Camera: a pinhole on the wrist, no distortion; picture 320 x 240 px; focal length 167.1 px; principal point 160.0 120.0 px. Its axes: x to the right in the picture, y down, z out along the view. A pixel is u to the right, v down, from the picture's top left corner.
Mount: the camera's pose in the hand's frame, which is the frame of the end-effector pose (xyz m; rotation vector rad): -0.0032 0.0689 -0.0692 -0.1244 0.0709 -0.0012
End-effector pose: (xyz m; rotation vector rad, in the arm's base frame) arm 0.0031 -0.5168 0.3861 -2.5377 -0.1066 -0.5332
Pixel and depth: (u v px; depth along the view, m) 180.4 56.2 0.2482
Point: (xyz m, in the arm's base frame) 0.1107 -0.4255 0.2567
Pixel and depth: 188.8 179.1 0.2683
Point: 0.1589 -0.5907 0.1731
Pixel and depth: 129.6 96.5 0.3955
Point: 0.0889 -0.3940 0.0772
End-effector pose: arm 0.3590 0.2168 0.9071 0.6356 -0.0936 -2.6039
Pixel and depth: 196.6 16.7 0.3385
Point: 0.1139 0.2494 1.1059
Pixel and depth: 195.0 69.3 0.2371
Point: 0.2428 0.1577 1.0373
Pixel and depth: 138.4 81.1 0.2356
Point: 0.3123 0.1780 1.0757
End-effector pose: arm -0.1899 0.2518 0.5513 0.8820 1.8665 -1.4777
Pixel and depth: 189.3 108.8 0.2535
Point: -0.1507 0.0967 0.4191
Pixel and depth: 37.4 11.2 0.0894
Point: -0.1329 0.2166 0.5805
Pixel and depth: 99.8 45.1 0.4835
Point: -0.1504 -0.2197 0.6203
